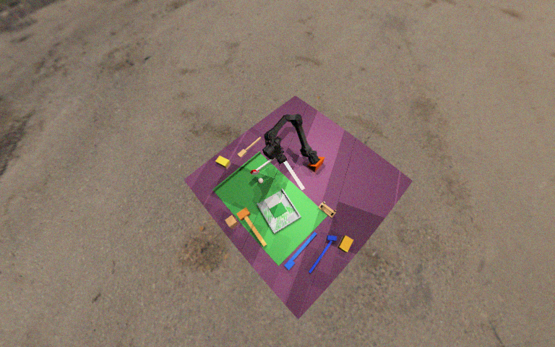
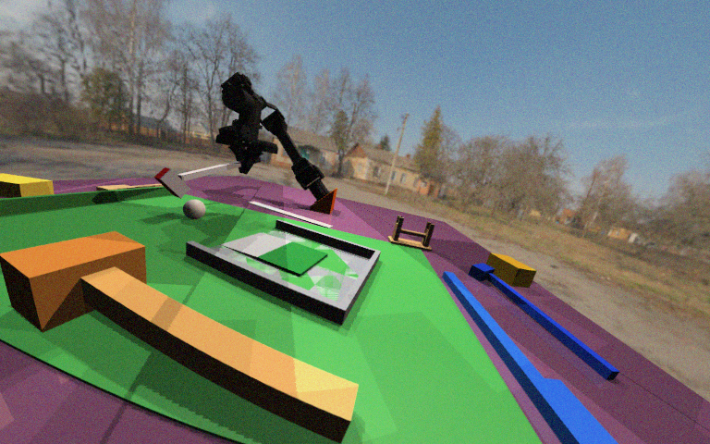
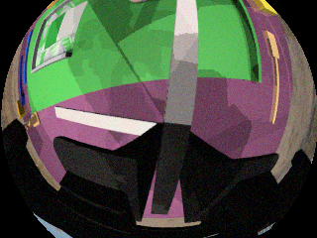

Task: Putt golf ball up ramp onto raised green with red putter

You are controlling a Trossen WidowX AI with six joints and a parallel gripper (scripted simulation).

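My gripper tip is now 9 cm short of the red putter and 2 cm to the left of it. Also, from my gripper tip: white strip 2 cm behind, 15 cm to the left, 10 cm below; then tan tool 8 cm ahead, 29 cm to the right, 9 cm below; then white golf ball 20 cm ahead, 2 cm to the left, 7 cm below.
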